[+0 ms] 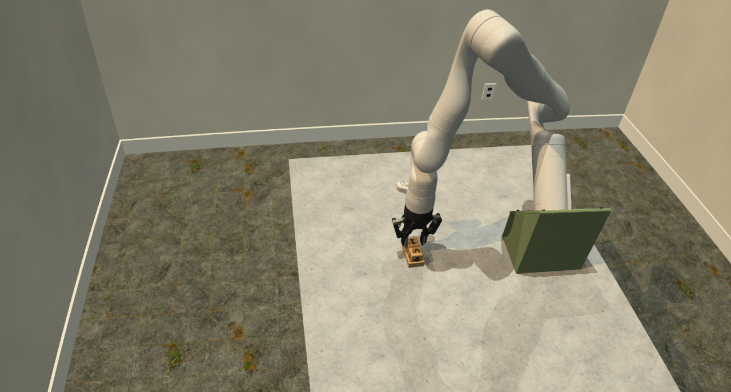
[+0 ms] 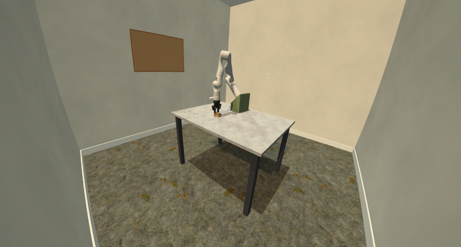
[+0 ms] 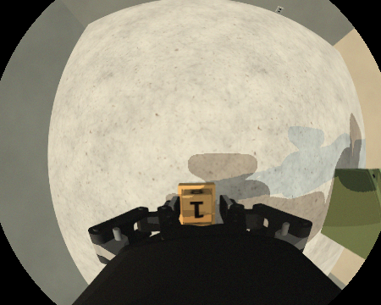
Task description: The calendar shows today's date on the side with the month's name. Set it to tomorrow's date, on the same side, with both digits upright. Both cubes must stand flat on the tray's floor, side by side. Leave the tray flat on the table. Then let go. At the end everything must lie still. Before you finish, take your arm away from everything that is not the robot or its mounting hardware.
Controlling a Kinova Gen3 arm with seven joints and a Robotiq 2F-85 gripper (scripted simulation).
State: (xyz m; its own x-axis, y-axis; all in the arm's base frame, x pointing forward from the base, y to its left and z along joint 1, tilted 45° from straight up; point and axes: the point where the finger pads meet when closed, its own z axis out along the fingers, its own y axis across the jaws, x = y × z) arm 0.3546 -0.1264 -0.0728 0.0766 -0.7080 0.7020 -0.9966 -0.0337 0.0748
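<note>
Now: hand 2 cm to the right of the wooden tray and 4 cm above it.
</note>
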